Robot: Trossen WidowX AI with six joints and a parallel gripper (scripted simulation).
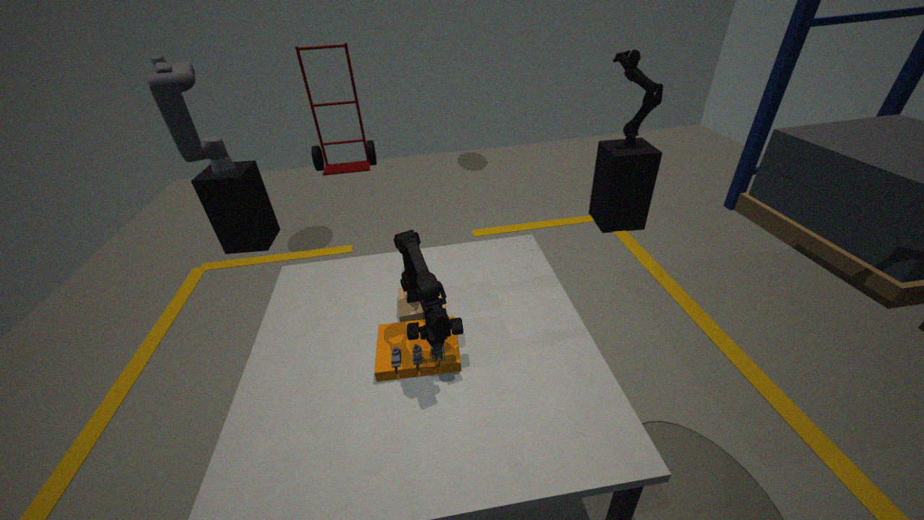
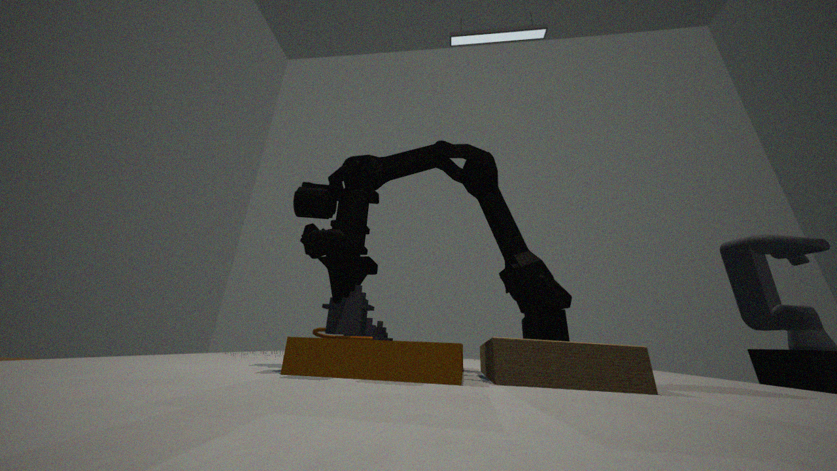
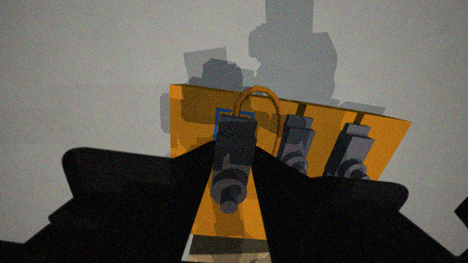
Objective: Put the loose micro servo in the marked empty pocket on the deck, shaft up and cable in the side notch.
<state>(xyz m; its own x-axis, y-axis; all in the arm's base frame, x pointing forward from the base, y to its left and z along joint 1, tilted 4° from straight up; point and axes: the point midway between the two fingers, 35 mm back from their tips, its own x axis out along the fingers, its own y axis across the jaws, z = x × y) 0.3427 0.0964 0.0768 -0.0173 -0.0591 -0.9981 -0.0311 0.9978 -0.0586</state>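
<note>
Now: gripper tip 12 cm past the orange deck, 8 cm to the left of it and 8 cm above it.
</note>
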